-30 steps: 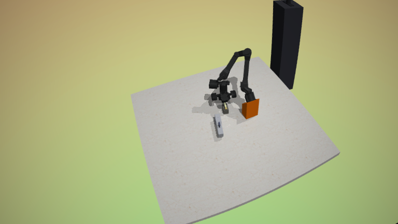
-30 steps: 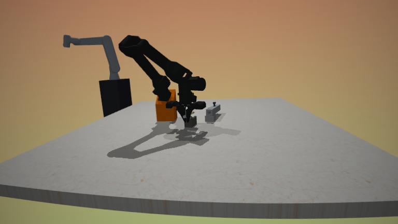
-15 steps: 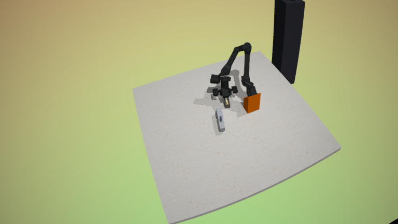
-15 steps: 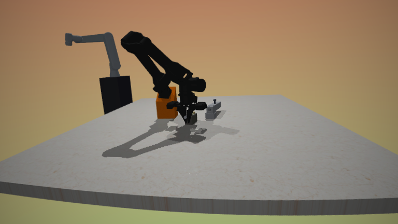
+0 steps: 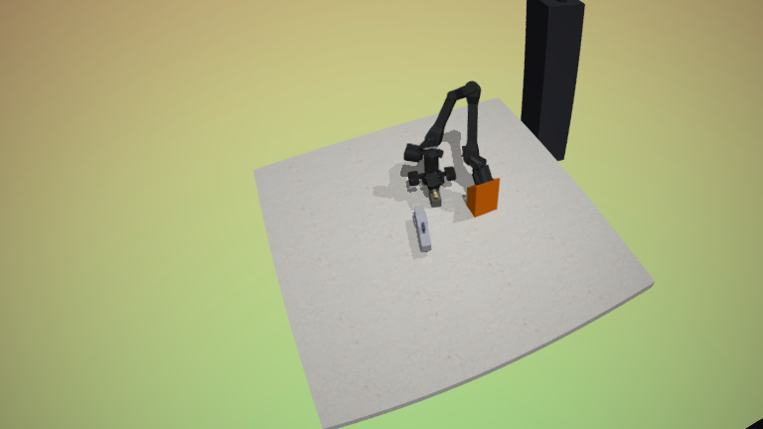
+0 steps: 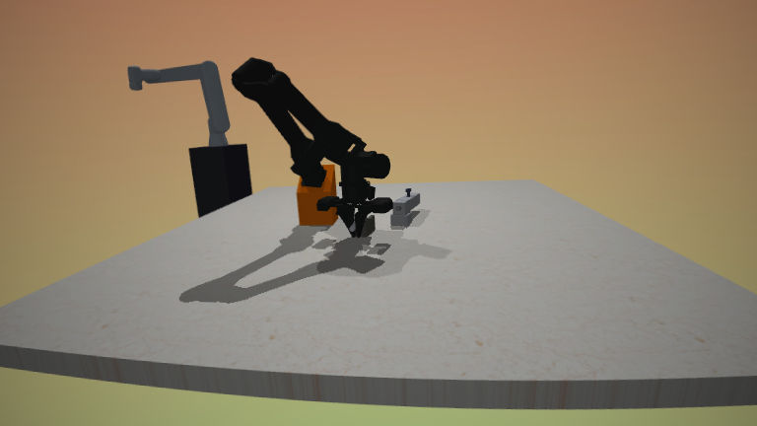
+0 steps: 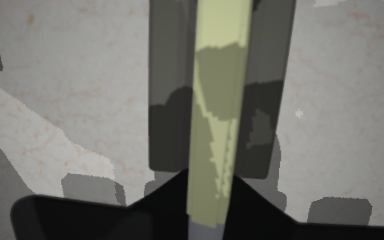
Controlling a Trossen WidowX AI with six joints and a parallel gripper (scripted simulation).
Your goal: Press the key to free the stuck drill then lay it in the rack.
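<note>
Now: the drill 4 cm to the left of my gripper tip and 4 cm above it. The rest, counted from my gripper tip: dark key (23 cm to the left, 10 cm ahead, 5 cm above); dark grey rack (5 cm to the left, 1 cm ahead, 1 cm above); grey housing block (21 cm to the left, 10 cm ahead, 3 cm above).
</note>
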